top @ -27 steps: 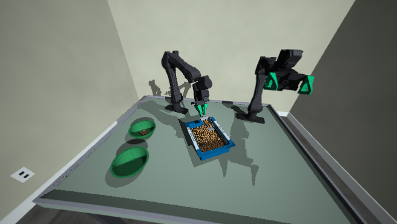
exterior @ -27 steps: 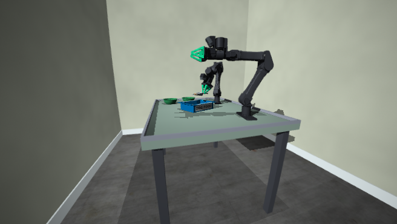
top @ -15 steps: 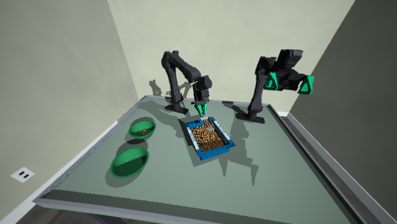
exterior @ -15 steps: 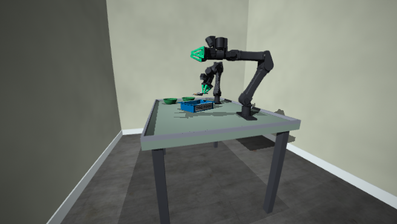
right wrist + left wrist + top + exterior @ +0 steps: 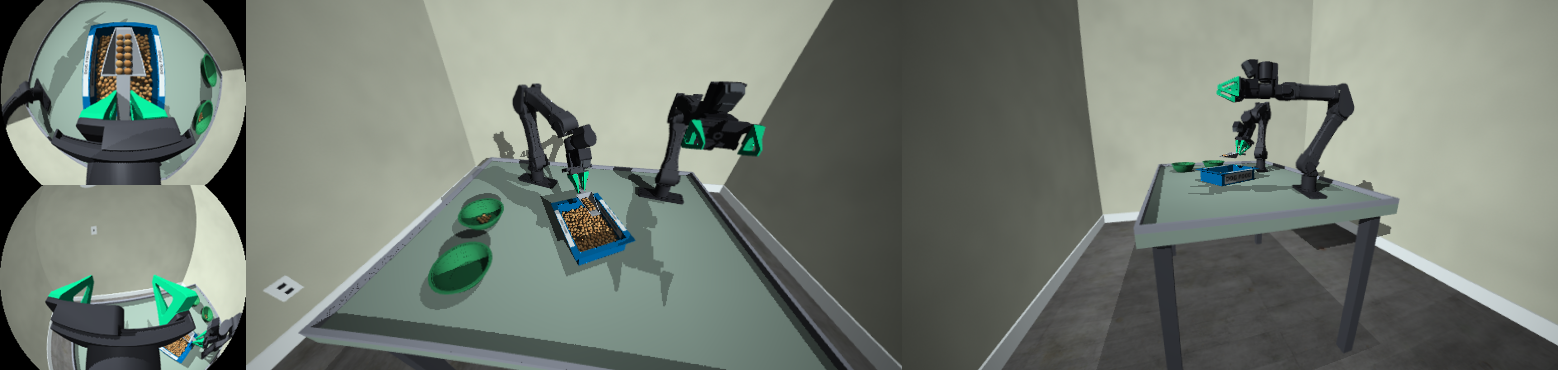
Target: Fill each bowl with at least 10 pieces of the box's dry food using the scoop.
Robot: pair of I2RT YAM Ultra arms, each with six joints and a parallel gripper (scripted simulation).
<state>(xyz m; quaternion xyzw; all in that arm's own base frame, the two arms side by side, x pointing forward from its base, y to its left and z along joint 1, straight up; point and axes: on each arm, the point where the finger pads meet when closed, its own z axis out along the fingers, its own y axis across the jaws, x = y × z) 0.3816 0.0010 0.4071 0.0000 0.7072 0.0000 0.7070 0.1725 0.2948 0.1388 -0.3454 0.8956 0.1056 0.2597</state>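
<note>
The grey scoop is 4 cm ahead of my right hand, 2 cm to the left of it and 1 cm below it. Also, from my right hand: box: 9 cm below, 7 cm ahead, 4 cm to the left.
</note>
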